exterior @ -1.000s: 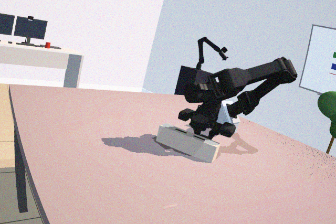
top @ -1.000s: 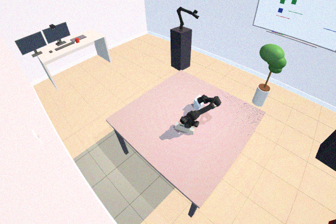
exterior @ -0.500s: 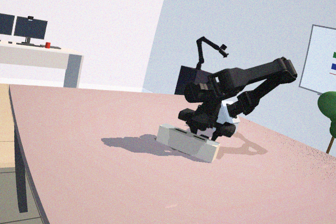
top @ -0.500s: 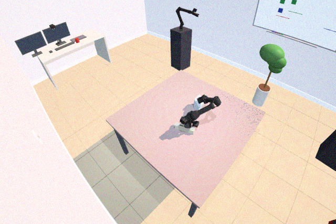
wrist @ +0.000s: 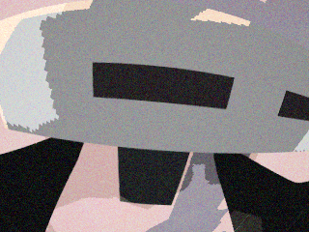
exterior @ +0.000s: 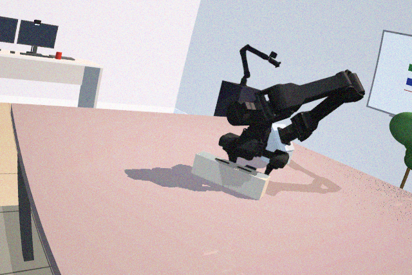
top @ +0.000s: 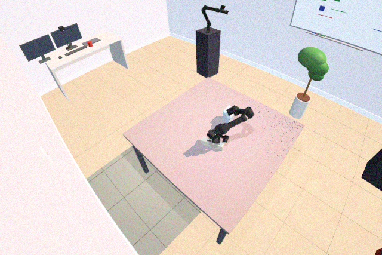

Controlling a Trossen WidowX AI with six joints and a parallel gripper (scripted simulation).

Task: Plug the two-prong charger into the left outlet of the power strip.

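Right now the dark charger block is 20 mm ahead of my gripper tip, 10 mm to the left of it and 10 mm above it.
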